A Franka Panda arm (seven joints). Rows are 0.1 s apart.
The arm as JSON. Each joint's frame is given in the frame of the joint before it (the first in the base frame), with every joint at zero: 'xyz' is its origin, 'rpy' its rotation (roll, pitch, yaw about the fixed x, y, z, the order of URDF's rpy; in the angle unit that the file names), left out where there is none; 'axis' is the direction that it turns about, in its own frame. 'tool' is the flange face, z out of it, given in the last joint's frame.
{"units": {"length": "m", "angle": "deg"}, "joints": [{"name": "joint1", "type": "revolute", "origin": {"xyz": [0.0, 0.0, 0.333]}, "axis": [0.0, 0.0, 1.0]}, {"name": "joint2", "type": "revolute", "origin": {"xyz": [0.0, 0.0, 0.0]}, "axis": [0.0, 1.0, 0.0]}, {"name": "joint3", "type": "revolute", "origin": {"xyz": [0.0, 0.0, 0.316]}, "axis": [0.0, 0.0, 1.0]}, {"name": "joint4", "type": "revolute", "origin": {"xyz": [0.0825, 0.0, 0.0]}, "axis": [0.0, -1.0, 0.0]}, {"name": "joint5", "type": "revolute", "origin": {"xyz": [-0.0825, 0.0, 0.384]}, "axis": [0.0, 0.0, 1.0]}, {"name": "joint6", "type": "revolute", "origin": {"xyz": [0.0, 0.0, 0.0]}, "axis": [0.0, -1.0, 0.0]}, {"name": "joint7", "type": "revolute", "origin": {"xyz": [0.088, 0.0, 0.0]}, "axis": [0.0, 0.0, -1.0]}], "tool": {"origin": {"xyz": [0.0, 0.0, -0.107], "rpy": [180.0, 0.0, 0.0]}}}
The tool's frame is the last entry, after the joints.
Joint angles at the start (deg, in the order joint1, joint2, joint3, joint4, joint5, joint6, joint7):
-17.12 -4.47 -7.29 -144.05 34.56 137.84 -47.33
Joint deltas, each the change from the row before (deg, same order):
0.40 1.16 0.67 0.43 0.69 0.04 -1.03
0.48 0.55 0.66 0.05 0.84 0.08 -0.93
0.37 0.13 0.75 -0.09 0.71 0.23 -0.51
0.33 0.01 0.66 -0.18 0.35 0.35 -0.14
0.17 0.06 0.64 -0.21 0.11 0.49 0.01
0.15 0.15 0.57 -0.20 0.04 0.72 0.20
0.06 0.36 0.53 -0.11 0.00 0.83 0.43
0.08 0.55 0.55 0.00 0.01 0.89 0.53
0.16 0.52 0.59 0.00 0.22 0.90 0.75
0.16 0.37 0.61 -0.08 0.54 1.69 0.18
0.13 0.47 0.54 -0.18 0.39 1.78 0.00
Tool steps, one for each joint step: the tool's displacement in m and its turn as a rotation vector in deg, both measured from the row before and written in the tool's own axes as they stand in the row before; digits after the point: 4 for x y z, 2 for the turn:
0.0033 -0.0044 0.0090 0.55 -0.68 -1.23
0.0022 -0.0064 0.0071 0.60 -0.38 -1.16
0.0022 -0.0071 0.0046 0.38 -0.09 -0.92
0.0016 -0.0063 0.0037 0.11 -0.12 -0.71
0.0009 -0.0047 0.0035 -0.11 -0.16 -0.54
0.0008 -0.0035 0.0034 -0.31 -0.08 -0.29
0.0008 -0.0020 0.0038 -0.41 -0.08 0.07
0.0013 -0.0018 0.0045 -0.42 -0.12 0.16
0.0016 -0.0028 0.0047 -0.32 -0.02 0.42
0.0022 -0.0022 0.0028 -0.79 0.72 0.06
0.0010 -0.0012 0.0036 -0.88 0.56 -0.07

